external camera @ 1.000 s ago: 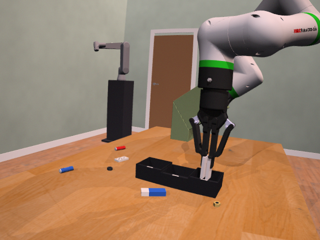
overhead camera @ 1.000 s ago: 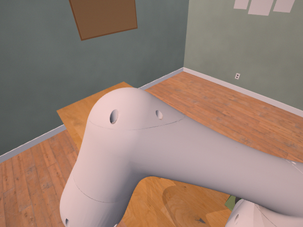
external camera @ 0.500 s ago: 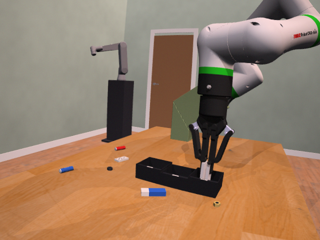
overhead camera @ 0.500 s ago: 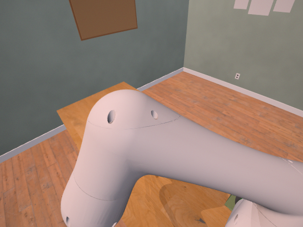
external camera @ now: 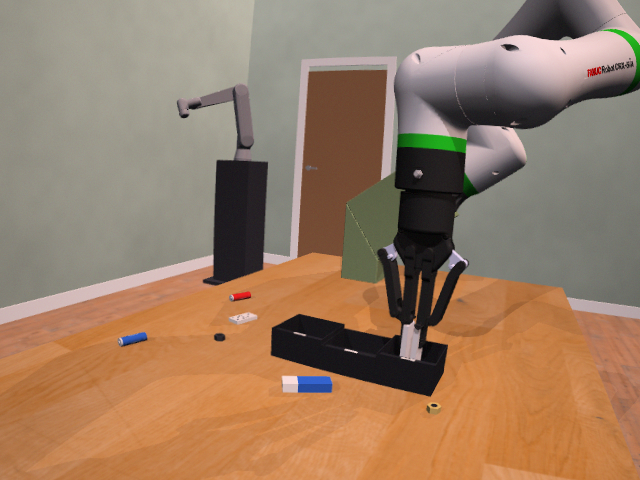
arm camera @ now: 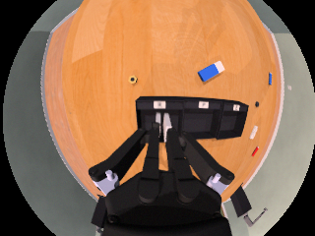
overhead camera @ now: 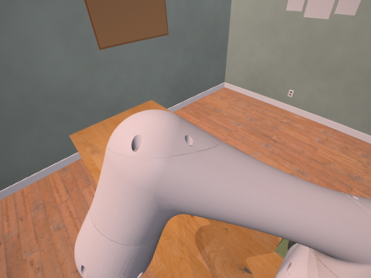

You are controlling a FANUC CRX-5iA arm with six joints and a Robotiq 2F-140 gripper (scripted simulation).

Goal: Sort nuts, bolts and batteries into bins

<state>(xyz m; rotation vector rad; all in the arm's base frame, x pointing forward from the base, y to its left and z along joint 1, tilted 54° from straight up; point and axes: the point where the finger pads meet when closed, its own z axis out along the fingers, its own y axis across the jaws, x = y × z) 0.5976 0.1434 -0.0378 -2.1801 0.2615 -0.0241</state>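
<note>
Right now my hand is 190 mm past the red battery, 400 mm to the left of it and 40 mm above it. Round my hand: blue-and-white eraser 100 mm ahead, 120 mm to the right, 40 mm below; then black three-compartment bin 80 mm to the right, 30 mm below; then brass nut 90 mm ahead, 50 mm to the left, 50 mm below.
</note>
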